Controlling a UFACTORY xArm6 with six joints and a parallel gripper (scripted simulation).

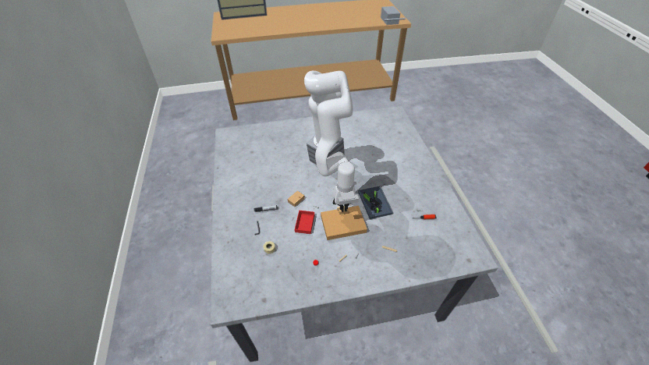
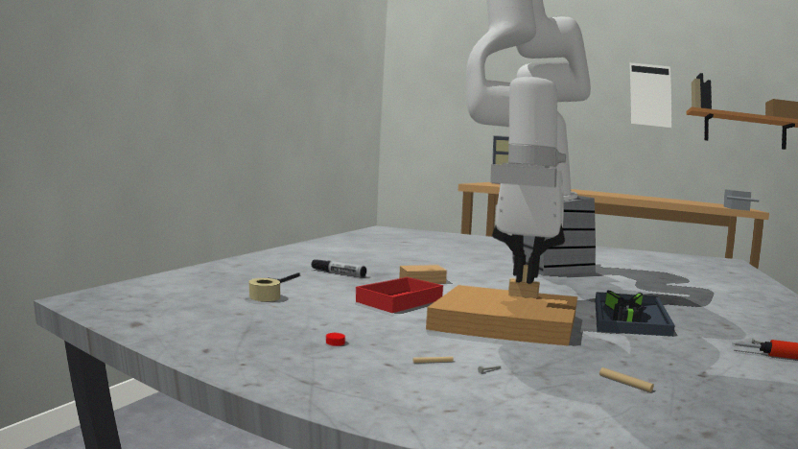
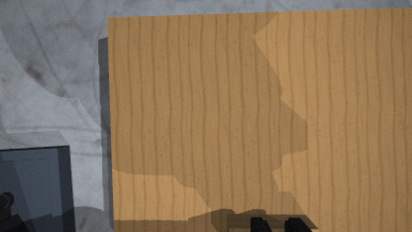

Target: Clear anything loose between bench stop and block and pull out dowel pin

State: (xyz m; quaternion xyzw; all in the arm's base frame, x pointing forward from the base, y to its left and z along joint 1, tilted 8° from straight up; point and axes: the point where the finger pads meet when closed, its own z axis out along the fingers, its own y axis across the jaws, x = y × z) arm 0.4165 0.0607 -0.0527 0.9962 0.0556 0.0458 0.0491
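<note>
The dowel pin is 2 cm below my hand. Round my hand: dark tray: 7 cm behind, 18 cm to the left, 7 cm below; bench board: 5 cm ahead, 1 cm to the right, 5 cm below; wooden block: 3 cm below.
</note>
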